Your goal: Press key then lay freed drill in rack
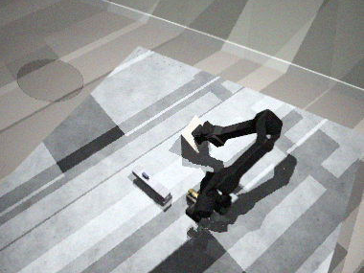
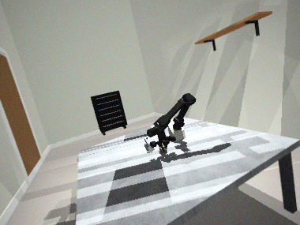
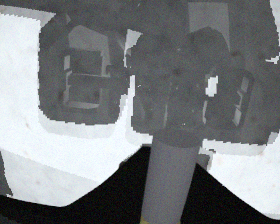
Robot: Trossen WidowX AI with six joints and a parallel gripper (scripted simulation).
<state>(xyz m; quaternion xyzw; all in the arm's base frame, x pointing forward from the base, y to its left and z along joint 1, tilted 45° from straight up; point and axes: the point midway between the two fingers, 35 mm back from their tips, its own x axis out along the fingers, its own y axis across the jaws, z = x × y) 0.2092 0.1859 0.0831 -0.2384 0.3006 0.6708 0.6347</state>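
My gripper tip is 40 mm to the left of the drill and 30 mm below it. The rest, counted from my gripper tip: dark upright block 50 mm to the right; then blue key 260 mm to the right, 60 mm ahead, 30 mm above.
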